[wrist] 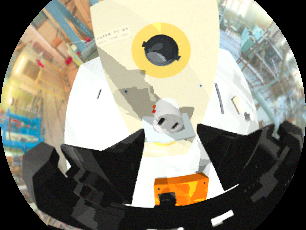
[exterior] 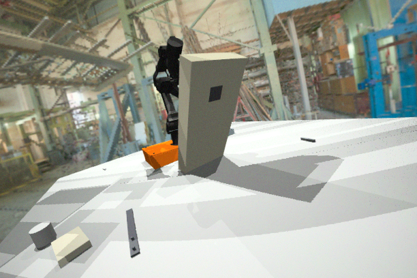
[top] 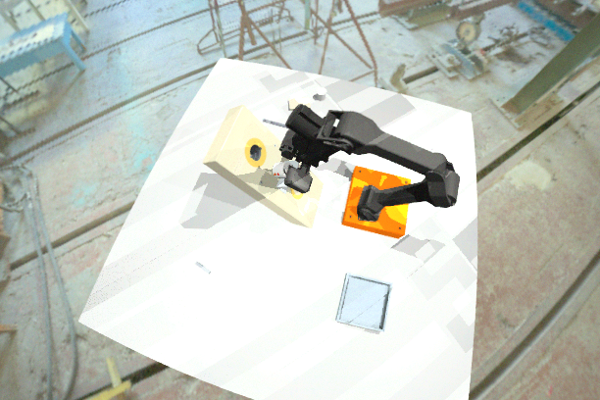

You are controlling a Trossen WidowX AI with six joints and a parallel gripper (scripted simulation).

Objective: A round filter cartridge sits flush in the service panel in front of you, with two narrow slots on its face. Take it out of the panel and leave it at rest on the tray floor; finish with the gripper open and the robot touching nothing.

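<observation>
Right now the round filter cartridge is 20 mm ahead of my gripper tip and 40 mm below it. The rest, counted from my gripper tip: tray: 280 mm behind, 330 mm to the left, 240 mm below; then cream block: 30 mm ahead, 440 mm to the right, 250 mm below; then grey bar: 260 mm ahead, 290 mm to the left, 250 mm below.
</observation>
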